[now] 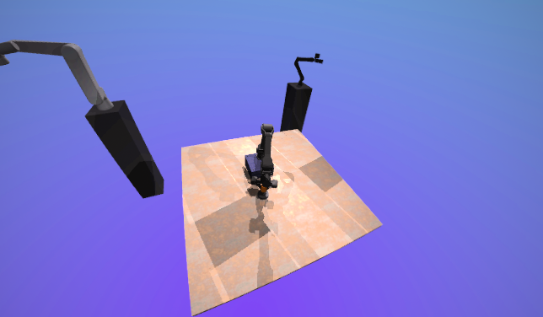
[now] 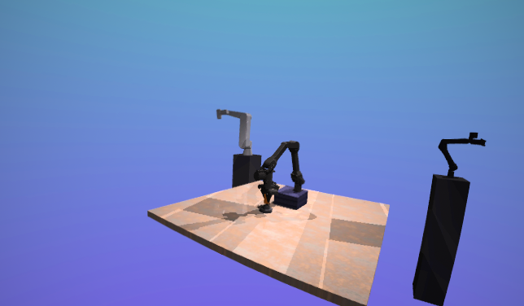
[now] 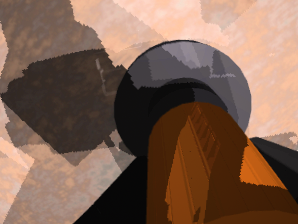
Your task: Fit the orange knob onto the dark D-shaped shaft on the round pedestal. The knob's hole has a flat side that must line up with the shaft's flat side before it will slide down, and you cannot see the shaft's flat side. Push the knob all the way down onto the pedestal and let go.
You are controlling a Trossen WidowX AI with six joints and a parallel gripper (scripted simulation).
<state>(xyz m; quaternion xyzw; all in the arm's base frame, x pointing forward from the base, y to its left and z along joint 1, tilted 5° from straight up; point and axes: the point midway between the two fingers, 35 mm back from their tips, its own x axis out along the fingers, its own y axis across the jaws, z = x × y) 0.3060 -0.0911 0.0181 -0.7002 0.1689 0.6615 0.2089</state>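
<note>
The orange knob lies 2 cm above my gripper tip. The rest, counted from my gripper tip: round pedestal: 4 cm below.
</note>
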